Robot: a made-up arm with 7 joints. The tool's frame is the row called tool. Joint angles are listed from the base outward. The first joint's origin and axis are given. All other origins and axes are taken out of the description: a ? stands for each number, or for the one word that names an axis. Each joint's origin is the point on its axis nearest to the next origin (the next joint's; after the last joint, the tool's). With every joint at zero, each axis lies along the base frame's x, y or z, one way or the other. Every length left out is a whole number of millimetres.
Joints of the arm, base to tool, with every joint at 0 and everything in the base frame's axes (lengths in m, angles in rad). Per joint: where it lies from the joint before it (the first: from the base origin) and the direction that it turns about. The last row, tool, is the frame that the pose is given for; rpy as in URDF.
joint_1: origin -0.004 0.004 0.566 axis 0 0 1
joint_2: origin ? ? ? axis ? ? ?
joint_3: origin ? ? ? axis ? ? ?
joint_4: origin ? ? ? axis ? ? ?
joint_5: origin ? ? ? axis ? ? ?
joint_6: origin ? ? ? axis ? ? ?
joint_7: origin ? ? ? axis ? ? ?
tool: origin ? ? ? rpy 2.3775 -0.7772 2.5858
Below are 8 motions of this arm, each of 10 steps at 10 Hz.
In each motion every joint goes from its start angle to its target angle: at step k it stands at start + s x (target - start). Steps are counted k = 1, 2, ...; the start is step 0. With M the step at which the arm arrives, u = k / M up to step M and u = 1 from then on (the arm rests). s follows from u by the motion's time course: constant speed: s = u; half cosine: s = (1 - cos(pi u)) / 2; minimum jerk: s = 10 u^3 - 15 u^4 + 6 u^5.
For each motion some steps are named. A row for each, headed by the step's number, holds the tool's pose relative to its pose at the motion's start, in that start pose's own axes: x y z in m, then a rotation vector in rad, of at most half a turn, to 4 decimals.
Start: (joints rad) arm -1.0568 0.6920 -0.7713 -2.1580 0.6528 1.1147 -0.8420
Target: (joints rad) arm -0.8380 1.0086 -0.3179 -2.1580 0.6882 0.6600 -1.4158
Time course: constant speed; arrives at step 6
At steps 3, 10:
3: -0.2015 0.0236 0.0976 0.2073 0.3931 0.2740
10: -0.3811 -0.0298 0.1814 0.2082 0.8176 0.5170

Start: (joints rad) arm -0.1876 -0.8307 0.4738 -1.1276 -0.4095 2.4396 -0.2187
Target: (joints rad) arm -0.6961 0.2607 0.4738 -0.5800 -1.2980 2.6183 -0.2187
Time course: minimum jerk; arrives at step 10
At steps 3, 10:
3: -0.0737 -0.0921 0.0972 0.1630 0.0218 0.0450
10: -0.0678 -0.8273 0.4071 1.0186 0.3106 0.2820

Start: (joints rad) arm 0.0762 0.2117 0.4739 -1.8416 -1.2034 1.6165 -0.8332
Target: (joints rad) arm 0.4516 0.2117 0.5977 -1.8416 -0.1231 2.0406 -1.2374
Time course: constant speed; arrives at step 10
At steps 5, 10:
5: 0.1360 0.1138 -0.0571 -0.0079 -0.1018 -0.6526
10: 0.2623 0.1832 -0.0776 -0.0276 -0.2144 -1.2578

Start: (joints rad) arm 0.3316 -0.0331 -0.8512 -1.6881 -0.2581 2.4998 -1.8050
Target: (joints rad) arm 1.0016 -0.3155 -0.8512 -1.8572 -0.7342 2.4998 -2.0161
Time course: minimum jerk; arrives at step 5
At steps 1, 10:
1: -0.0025 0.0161 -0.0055 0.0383 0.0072 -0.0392
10: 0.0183 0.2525 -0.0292 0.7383 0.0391 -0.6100

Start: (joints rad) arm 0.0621 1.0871 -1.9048 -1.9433 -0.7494 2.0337 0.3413
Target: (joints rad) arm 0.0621 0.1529 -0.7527 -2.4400 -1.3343 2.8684 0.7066
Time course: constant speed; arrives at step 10
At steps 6, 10:
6: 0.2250 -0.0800 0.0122 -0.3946 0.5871 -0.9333
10: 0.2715 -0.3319 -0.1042 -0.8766 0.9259 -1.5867

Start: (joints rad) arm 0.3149 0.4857 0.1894 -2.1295 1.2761 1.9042 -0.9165
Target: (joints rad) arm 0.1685 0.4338 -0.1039 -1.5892 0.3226 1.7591 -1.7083
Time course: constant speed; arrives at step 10
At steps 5, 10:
5: 0.1067 0.1420 -0.0033 0.7292 0.1040 -0.1773
10: 0.2491 0.2282 0.0000 1.3997 0.1137 -0.0582

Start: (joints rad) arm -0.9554 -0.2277 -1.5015 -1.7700 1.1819 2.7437 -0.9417
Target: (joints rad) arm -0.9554 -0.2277 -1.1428 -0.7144 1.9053 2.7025 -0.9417
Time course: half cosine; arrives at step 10
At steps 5, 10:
5: 0.0214 0.1237 0.0540 -0.5357 0.1358 -0.3791
10: 0.0798 0.2243 0.0964 -1.1438 0.4184 -0.6483

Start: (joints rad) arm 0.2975 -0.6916 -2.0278 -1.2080 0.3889 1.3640 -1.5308
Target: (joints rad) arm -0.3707 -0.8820 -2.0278 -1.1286 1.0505 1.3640 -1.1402
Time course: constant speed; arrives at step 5
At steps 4, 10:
4: 0.4671 -0.0105 0.1468 -0.2665 -0.7698 -0.4539
10: 0.5664 -0.0090 0.2286 -0.2948 -0.9235 -0.6062

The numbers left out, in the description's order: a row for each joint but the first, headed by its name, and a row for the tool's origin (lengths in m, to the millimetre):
joint_2: xyz 0.027 0.026 0, axis 0 1 0
joint_3: xyz -0.006 0 0.535, axis 0 0 1
joint_4: xyz 0.127 -0.009 0, axis 0 -1 0
joint_5: xyz -0.037 0 0.291, axis 0 0 1
joint_6: xyz -0.027 0.019 0, axis 0 -1 0
joint_7: xyz 0.153 0 0.008, axis 0 0 -1
tool: xyz 0.014 0.004 0

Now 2 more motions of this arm.
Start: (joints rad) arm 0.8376 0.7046 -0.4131 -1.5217 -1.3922 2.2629 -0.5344
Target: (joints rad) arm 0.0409 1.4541 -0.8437 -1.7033 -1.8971 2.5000 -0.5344
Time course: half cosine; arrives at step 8
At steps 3, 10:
3: -0.1506 -0.0316 0.2919 0.1243 0.4001 -0.0346
10: -0.0318 0.0282 0.9287 0.1769 1.2130 -0.5377

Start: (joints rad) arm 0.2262 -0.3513 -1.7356 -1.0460 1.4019 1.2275 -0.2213
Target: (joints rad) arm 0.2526 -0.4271 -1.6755 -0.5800 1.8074 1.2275 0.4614
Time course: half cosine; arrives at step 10
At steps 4, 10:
4: 0.0395 0.0296 0.0468 -0.0970 0.0688 -0.0064
10: 0.1333 0.0570 0.1306 -0.2264 0.2367 0.0761

